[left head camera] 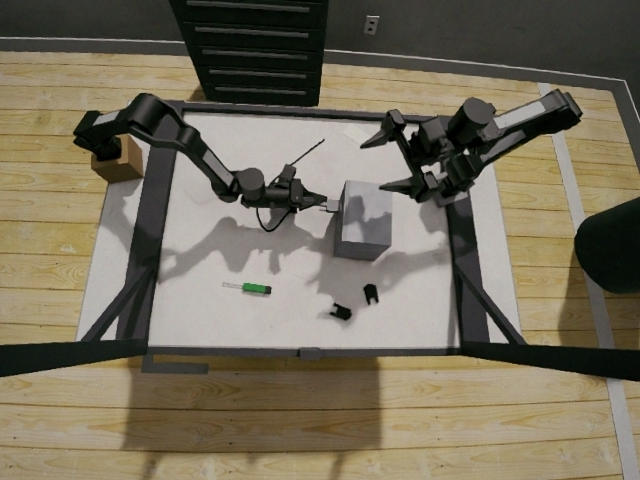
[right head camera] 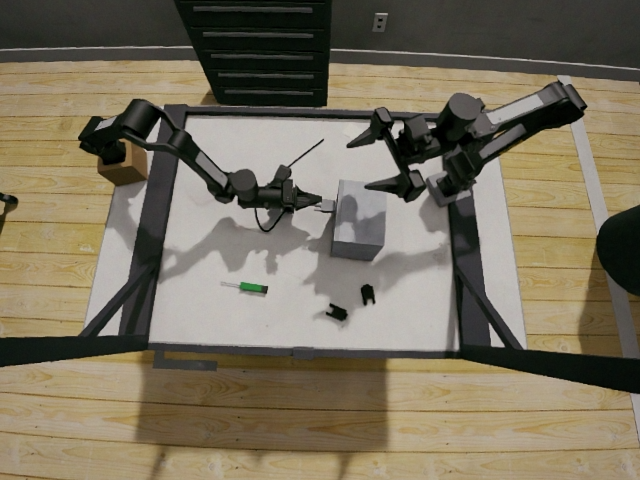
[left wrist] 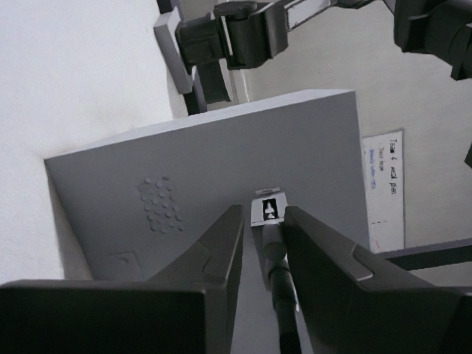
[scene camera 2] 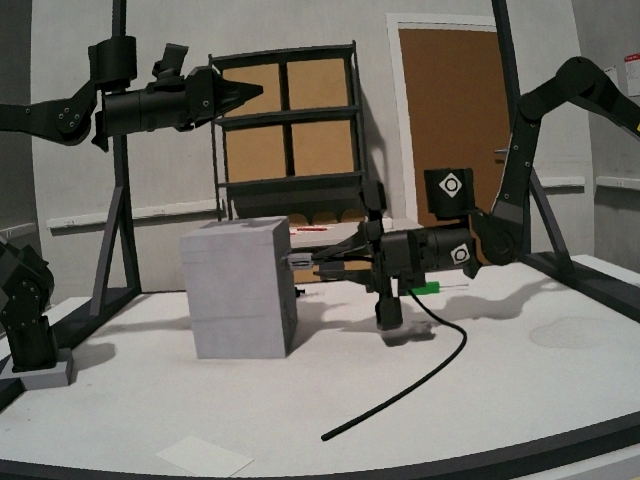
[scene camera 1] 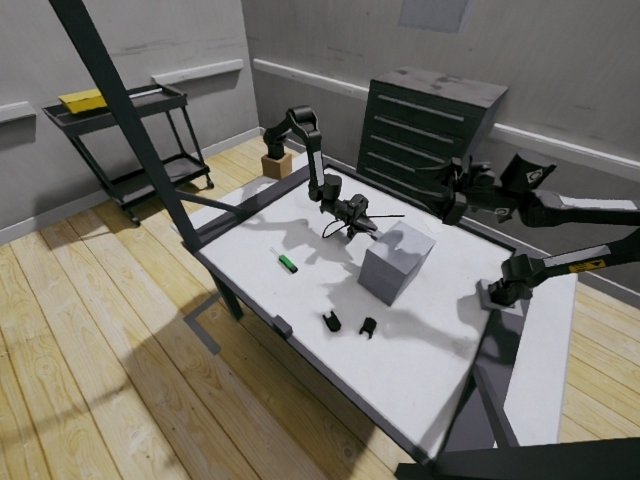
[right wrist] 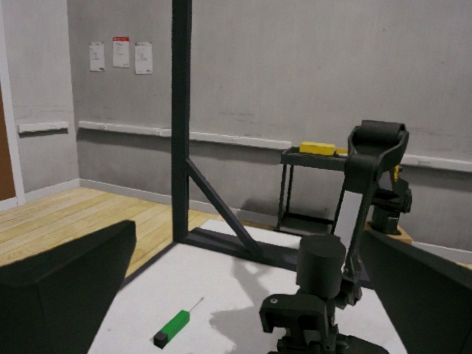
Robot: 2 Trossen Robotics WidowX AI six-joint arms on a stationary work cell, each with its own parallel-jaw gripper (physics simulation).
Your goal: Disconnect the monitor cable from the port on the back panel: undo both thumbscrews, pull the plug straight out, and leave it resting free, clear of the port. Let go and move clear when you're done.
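Frame: origin at the left arm's base, x down, y back, z left, level; millimetres.
Seen in the pictures: left gripper, fingertip midpoint: (left head camera: 326,199) (right head camera: 321,199) (left wrist: 262,216) (scene camera 2: 312,265) (scene camera 1: 377,230); right gripper, fingertip midpoint: (left head camera: 369,167) (right head camera: 355,166) (scene camera 2: 253,95) (scene camera 1: 413,180) (right wrist: 250,236); left arm's base, link origin: (left head camera: 109,149) (right head camera: 114,153) (scene camera 1: 276,155) (right wrist: 384,228); right arm's base, link origin: (left head camera: 447,187) (right head camera: 449,185) (left wrist: 183,48) (scene camera 2: 36,362) (scene camera 1: 501,296).
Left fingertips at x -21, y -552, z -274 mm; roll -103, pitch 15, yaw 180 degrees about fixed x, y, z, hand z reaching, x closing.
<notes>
Offsets run from my left fingertips to a thing's top centre.
A grey box @[dx -53, dy -79, dz -73 mm] (left head camera: 367,222) (scene camera 2: 237,310) (left wrist: 310,150) stands on the table. The light grey plug @[dx -11, dy +5, dz -19 mm] (left head camera: 332,206) (right head camera: 327,205) (scene camera 2: 299,260) sits at the port on its panel, near the top; whether it is fully seated is unclear. The thumbscrews are too small to judge. The black cable (scene camera 2: 439,364) (left wrist: 284,300) runs back between my left fingers and down to the table. My left gripper (left head camera: 325,200) (scene camera 2: 315,265) (left wrist: 263,216) is slightly open around the back of the plug, with a gap at one finger. My right gripper (left head camera: 371,166) (right head camera: 356,165) (right wrist: 250,236) is wide open and empty, above the box.
A green screwdriver @[dx +93, dy +252, dz -165 mm] (left head camera: 255,288) (right head camera: 252,287) (scene camera 1: 286,262) (right wrist: 174,326) lies at the front left of the table. Two small black forked pieces, one nearer the box @[dx +95, dy -76, dz -258 mm] (left head camera: 370,293) and one farther left (left head camera: 341,311), lie in front of the box. Dark frame posts and beams edge the table.
</notes>
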